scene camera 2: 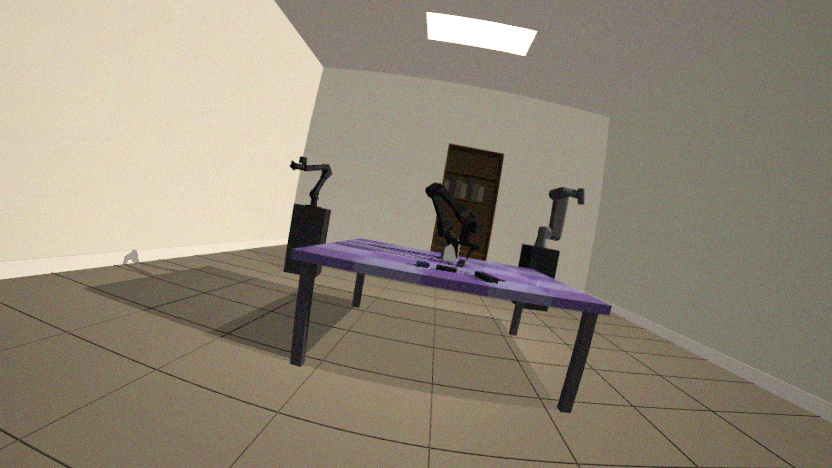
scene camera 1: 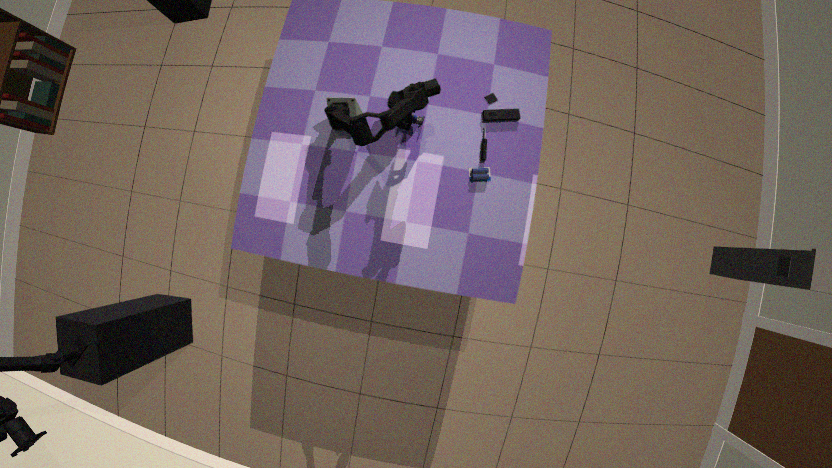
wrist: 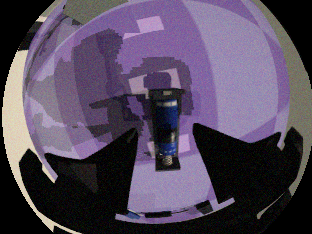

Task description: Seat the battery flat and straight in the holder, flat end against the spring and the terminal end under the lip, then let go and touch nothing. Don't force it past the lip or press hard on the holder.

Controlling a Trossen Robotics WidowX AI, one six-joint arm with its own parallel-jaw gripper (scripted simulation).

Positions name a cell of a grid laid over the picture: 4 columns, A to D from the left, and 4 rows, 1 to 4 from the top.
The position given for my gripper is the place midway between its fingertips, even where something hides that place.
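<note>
Blue battery (wrist: C2). My gripper (wrist: C3).
</note>
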